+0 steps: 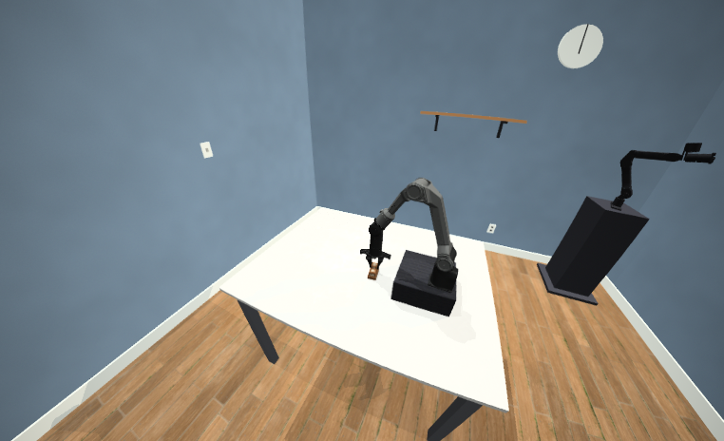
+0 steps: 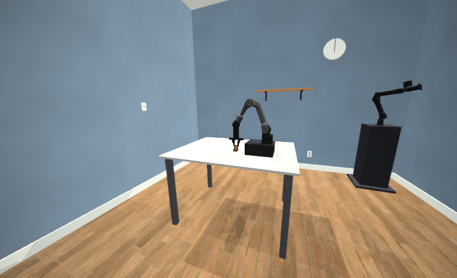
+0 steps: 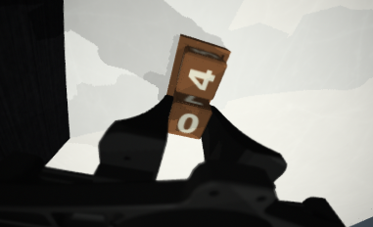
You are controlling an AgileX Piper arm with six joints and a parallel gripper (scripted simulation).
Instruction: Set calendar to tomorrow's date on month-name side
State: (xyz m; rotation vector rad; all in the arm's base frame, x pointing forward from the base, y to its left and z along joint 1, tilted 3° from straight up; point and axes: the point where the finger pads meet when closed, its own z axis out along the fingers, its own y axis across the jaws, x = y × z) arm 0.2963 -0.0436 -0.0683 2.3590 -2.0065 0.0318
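Right now the brown wooden cube is right at my hand.
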